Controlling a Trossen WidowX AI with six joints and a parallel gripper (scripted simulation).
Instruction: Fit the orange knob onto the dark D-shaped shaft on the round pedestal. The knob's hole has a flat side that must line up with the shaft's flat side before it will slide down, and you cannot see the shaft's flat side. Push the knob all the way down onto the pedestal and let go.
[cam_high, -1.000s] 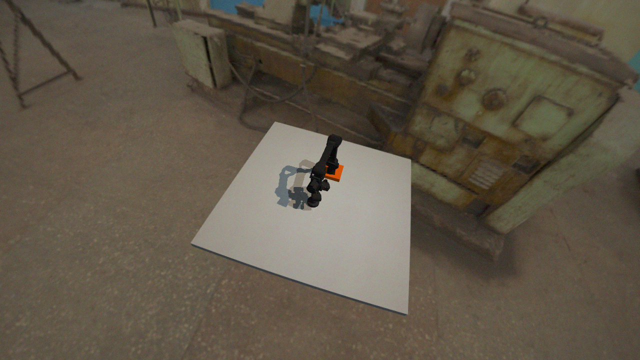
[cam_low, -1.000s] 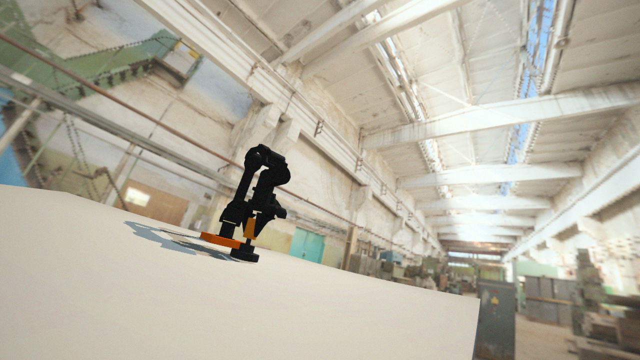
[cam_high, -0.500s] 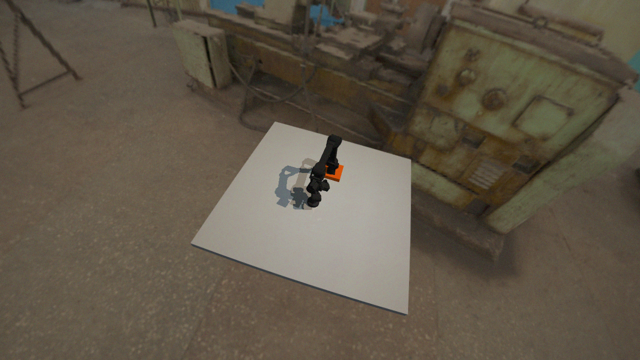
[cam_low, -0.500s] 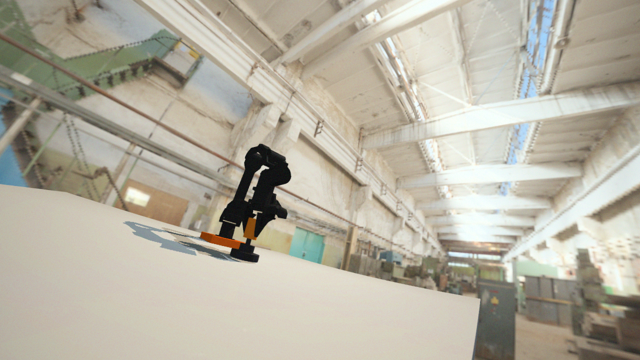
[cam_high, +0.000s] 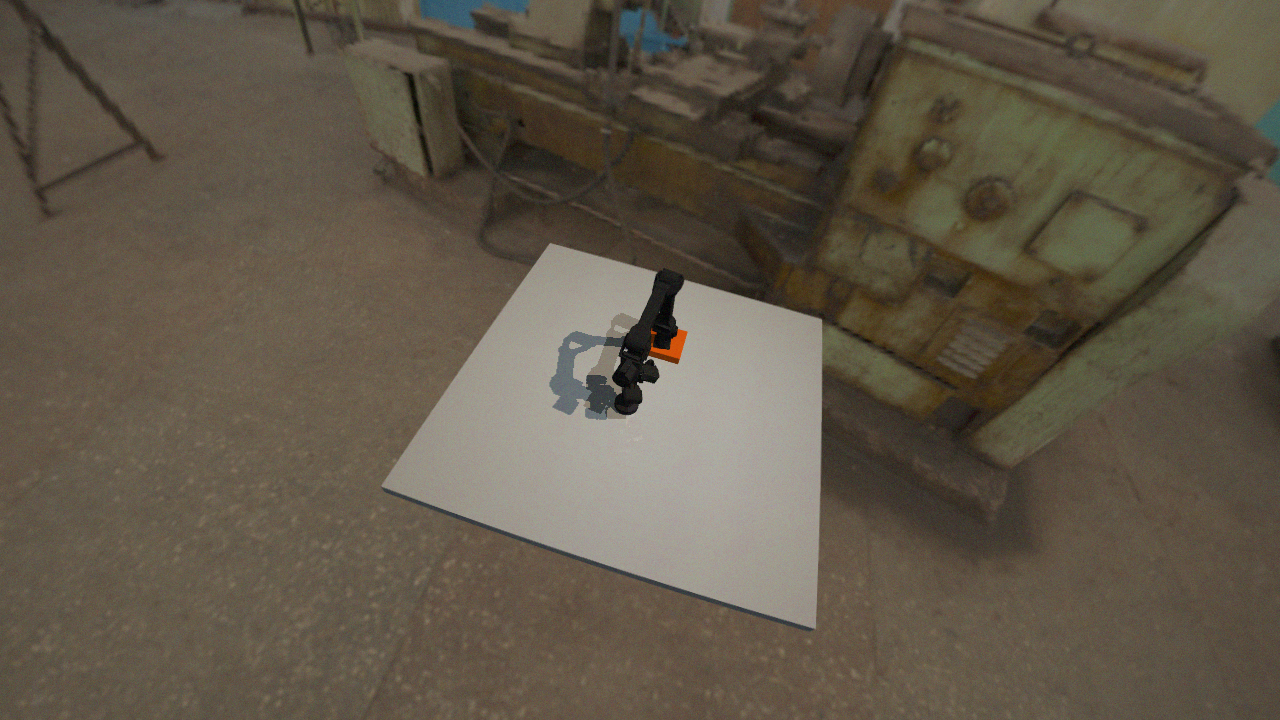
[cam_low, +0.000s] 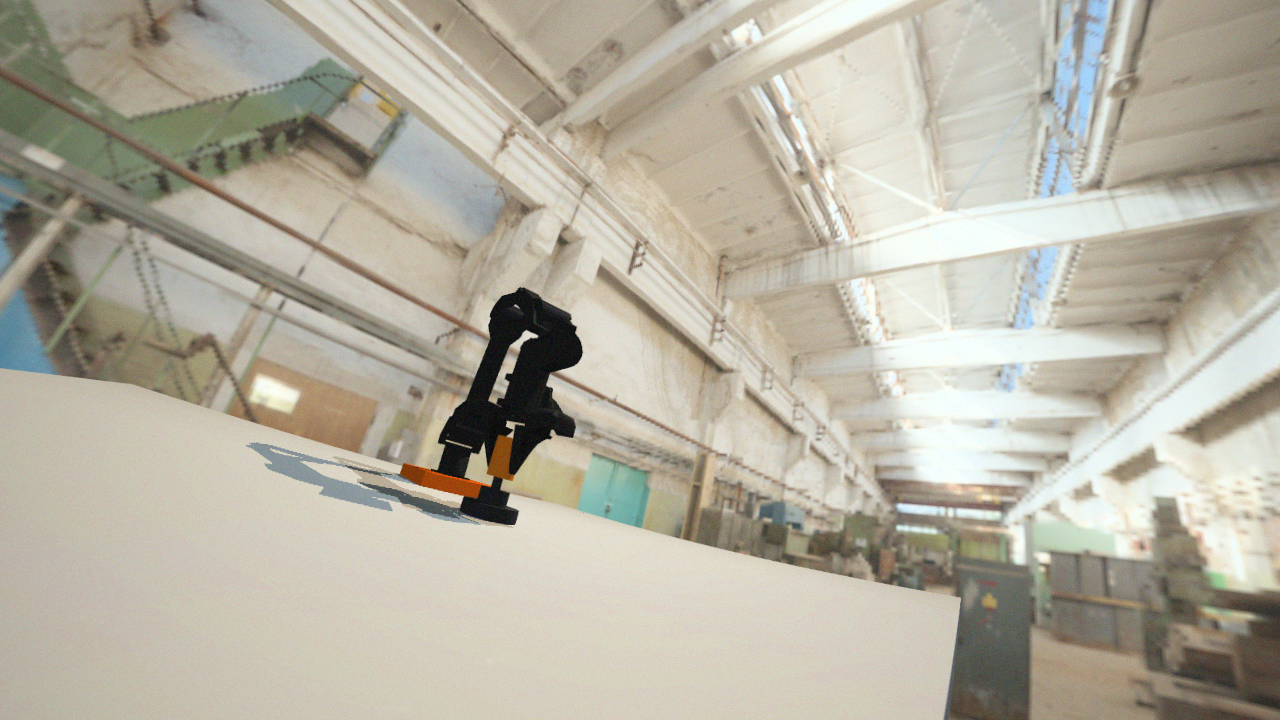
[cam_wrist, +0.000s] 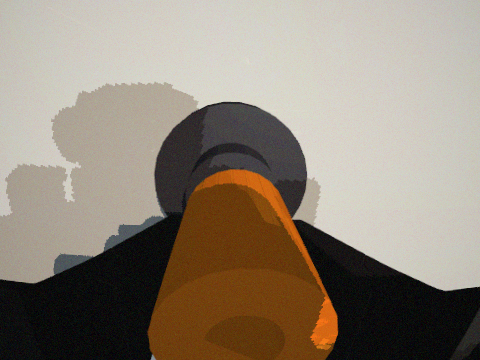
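Right now my gripper tip is 4 cm above the dark round pedestal. Also, from my gripper tip: orange knob: 2 cm above.
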